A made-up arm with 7 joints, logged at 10 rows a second.
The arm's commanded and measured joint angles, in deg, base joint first. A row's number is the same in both.
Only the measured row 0 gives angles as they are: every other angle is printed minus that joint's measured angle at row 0.
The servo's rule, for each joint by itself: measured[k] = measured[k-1] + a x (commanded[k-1-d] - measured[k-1]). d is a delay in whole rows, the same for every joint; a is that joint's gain. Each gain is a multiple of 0.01, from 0.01 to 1. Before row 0 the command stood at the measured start. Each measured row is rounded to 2 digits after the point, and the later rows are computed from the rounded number. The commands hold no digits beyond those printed.
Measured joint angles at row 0:
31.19, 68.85, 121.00, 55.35, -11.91, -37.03, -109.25
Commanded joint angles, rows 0 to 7:
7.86, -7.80, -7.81, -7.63, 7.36, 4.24, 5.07
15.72, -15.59, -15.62, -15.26, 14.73, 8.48, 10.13
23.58, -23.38, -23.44, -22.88, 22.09, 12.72, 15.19
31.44, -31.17, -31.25, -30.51, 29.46, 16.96, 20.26
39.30, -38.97, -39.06, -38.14, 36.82, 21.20, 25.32
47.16, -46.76, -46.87, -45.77, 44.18, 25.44, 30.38
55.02, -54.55, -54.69, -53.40, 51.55, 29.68, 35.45
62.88, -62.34, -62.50, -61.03, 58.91, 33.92, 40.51
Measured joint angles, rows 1 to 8:
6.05, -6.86, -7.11, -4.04, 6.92, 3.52, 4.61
13.50, -14.54, -14.85, -9.99, 14.26, 7.64, 9.63
21.26, -22.32, -22.67, -16.82, 21.62, 11.86, 14.69
29.10, -30.11, -30.48, -24.08, 28.99, 16.09, 19.76
36.95, -37.91, -38.29, -31.53, 36.35, 20.33, 24.82
44.81, -45.70, -46.10, -39.08, 43.71, 24.57, 29.88
52.67, -53.49, -53.92, -46.67, 51.08, 28.81, 34.95
60.53, -61.28, -61.73, -54.28, 58.44, 33.05, 40.01
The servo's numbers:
d 0
a 0.77 0.88 0.91 0.53 0.94 0.83 0.91

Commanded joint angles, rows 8 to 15:
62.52, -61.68, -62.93, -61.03, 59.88, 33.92, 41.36
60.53, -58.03, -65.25, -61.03, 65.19, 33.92, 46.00
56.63, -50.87, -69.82, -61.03, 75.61, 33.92, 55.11
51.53, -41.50, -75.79, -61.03, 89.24, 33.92, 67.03
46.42, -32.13, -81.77, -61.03, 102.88, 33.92, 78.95
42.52, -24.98, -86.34, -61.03, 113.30, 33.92, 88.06
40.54, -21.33, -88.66, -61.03, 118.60, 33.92, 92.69
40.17, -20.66, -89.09, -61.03, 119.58, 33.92, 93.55
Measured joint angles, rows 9 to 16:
62.06, -61.63, -62.82, -57.86, 59.79, 33.77, 41.24
60.88, -58.46, -65.03, -59.54, 64.87, 33.89, 45.57
57.61, -51.78, -69.39, -60.33, 74.97, 33.91, 54.25
52.93, -42.73, -75.21, -60.70, 88.38, 33.92, 65.88
47.92, -33.40, -81.18, -60.87, 102.01, 33.92, 77.77
43.76, -25.99, -85.88, -60.95, 112.62, 33.92, 87.13
41.28, -21.89, -88.41, -60.99, 118.24, 33.92, 92.19
40.43, -20.81, -89.03, -61.01, 119.50, 33.92, 93.43

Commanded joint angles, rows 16 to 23:
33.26, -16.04, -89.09, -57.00, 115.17, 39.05, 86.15
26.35, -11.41, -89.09, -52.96, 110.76, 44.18, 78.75
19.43, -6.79, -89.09, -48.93, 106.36, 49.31, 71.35
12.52, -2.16, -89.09, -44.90, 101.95, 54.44, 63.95
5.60, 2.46, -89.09, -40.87, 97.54, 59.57, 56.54
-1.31, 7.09, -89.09, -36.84, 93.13, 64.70, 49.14
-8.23, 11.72, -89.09, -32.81, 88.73, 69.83, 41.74
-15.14, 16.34, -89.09, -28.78, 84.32, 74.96, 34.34
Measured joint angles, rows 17 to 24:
34.91, -16.61, -89.08, -58.88, 115.43, 38.18, 86.81
28.32, -12.03, -89.09, -55.74, 111.04, 43.16, 79.48
21.47, -7.42, -89.09, -52.13, 106.64, 48.26, 72.08
14.58, -2.79, -89.09, -48.30, 102.23, 53.39, 64.68
7.67, 1.83, -89.09, -44.36, 97.82, 58.52, 57.27
0.76, 6.46, -89.09, -40.37, 93.41, 63.65, 49.87
-6.16, 11.09, -89.09, -36.36, 89.01, 68.78, 42.47
-13.07, 15.71, -89.09, -32.34, 84.60, 73.91, 35.07

